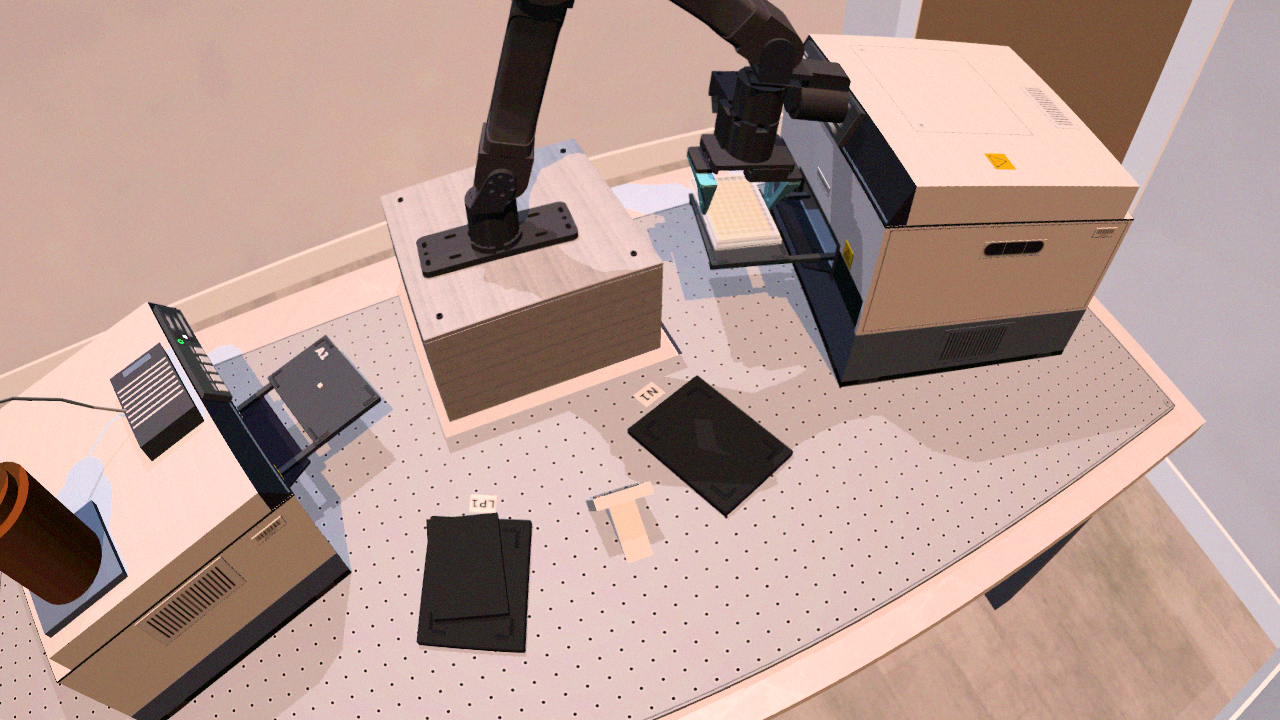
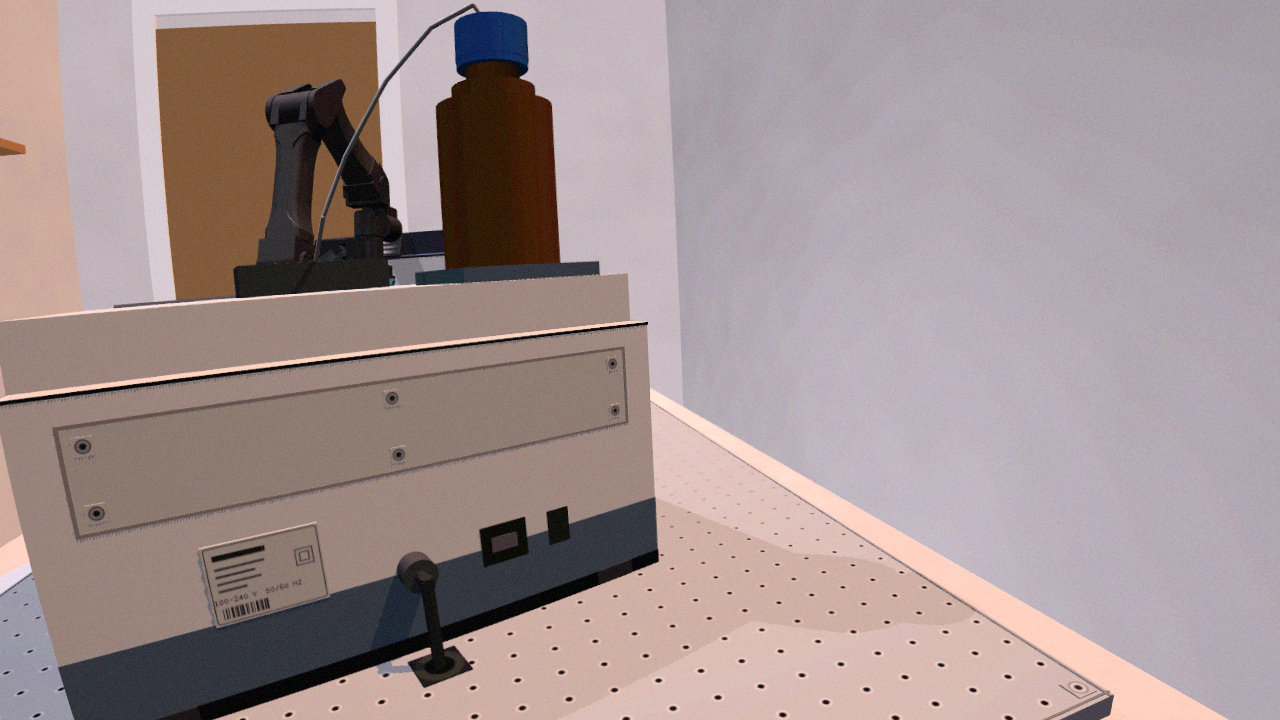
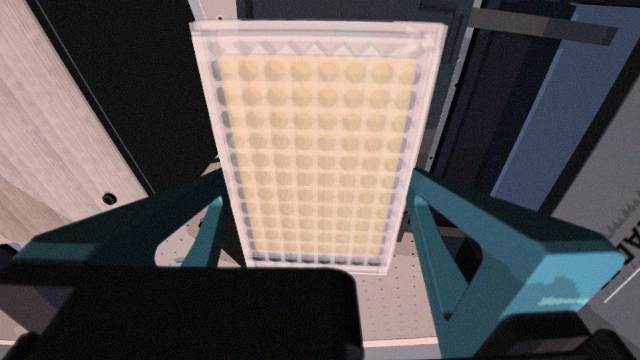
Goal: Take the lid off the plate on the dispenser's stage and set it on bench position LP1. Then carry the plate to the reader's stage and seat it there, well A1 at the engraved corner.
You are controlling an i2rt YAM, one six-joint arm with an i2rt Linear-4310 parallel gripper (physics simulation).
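Frame: origin at the arm's base, x back, y right, z up, level; metres.
Seen in the pictures: gripper, fingertip midpoint: (image 1: 734, 210) (image 3: 318, 178); arm's base at its link origin: (image 1: 495, 241).
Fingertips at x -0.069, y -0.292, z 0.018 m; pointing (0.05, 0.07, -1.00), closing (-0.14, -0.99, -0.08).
Pixels of each thing's middle, then the offset from my fingertips to it. "*": a spot on its surface instead.
- plate at the middle of its body: (image 3: 316, 179) (image 1: 734, 208) dy +0.001, dx +0.001, dz +0.002 m
- reader's stage at the middle of its body: (image 3: 402, 142) (image 1: 764, 225) dy -0.044, dx -0.003, dz -0.034 m
- flat dark piece at the middle of its body: (image 1: 466, 566) dy +0.433, dx -0.282, dz -0.150 m
- bench position LP1 at the middle of its body: (image 1: 474, 581) dy +0.430, dx -0.299, dz -0.158 m
- dispenser's stage at the middle of its body: (image 1: 300, 405) dy +0.587, dx -0.048, dz -0.082 m
- reader at the middle of its body: (image 1: 942, 197) (image 2: 420, 304) dy -0.305, dx -0.057, dz +0.002 m
- brown bottle at a spot on its surface: (image 2: 496, 179) * dy +0.867, dx -0.288, dz +0.124 m
- Dark nest N1 at the middle of its body: (image 1: 710, 442) (image 3: 268, 248) dy +0.114, dx -0.212, dz -0.158 m
- beige T-shaped piece at a spot on its surface: (image 1: 633, 528) * dy +0.242, dx -0.296, dz -0.145 m
The plate (image 1: 744, 219) (image 3: 320, 125), white with pale yellow wells, is low over the reader's stage (image 1: 753, 262) at the back right. Whether it rests there is hard to tell. My gripper (image 1: 744, 190) (image 3: 318, 178) is shut on the plate, with teal fingers against its two long sides. The engraved corner is hidden. A flat dark piece (image 1: 465, 564), which looks like the lid, lies slightly askew on bench position LP1 (image 1: 520, 582) and overhangs its left edge. The dispenser's stage (image 1: 326, 394) at the left holds no plate.
The reader (image 1: 993, 268) stands right of the plate. The arm's wooden pedestal (image 1: 546, 358) stands to the left. The dispenser (image 1: 179, 510) (image 2: 340, 465) carries a brown bottle (image 1: 44, 537) (image 2: 496, 179). Dark nest N1 (image 1: 751, 447) and a beige T-shaped piece (image 1: 633, 528) are on the bench.
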